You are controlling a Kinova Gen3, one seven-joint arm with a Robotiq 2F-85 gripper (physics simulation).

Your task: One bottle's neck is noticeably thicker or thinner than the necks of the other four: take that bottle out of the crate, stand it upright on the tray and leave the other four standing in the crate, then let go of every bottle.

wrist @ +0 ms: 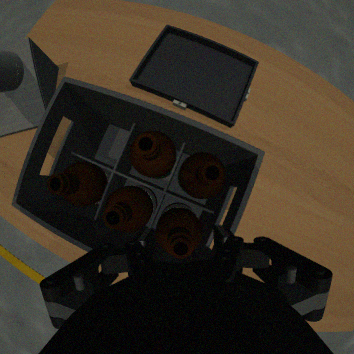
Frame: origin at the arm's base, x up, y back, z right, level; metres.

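Seen in the pictures: gripper, fingertip midpoint: (183,235); arm's base, origin of the base link: (8,70).
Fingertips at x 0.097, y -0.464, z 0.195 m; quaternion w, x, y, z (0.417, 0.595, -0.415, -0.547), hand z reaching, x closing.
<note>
Offsets run from my fingertips to a thing's top centre. "spot": to the spot under its first point. Level surfaces: height alone.
The dark crate @(spot: dx -0.016, dy -0.060, dz -0.084 m) (252,170) holds brown bottles standing in its cells: one in the upper middle (156,159), one at the upper right (199,177), one at the left (90,186), one in the lower middle (132,207) and one at the lower right (178,227). The upper-left cell has no bottle. My gripper (183,235) is open and holds nothing; its fingers show on either side of the lower-right bottle's neck, and their height relative to it is hard to tell. The dark tray @(spot: dx -0.186, dy +0.034, dz -0.306 m) (197,75) lies beyond the crate with no bottle on it. Neck thicknesses are hard to compare in this dim view.
The crate's raised walls surround the bottles, and thin dividers @(dx -0.097, dy +0.078, dz -0.036 m) (145,182) run between them. The wooden table @(dx -0.191 m) (295,165) extends to the right. A grey structure (20,107) with a dark cylinder (9,71) stands at the left edge. A yellow floor line (20,265) shows at the lower left.
</note>
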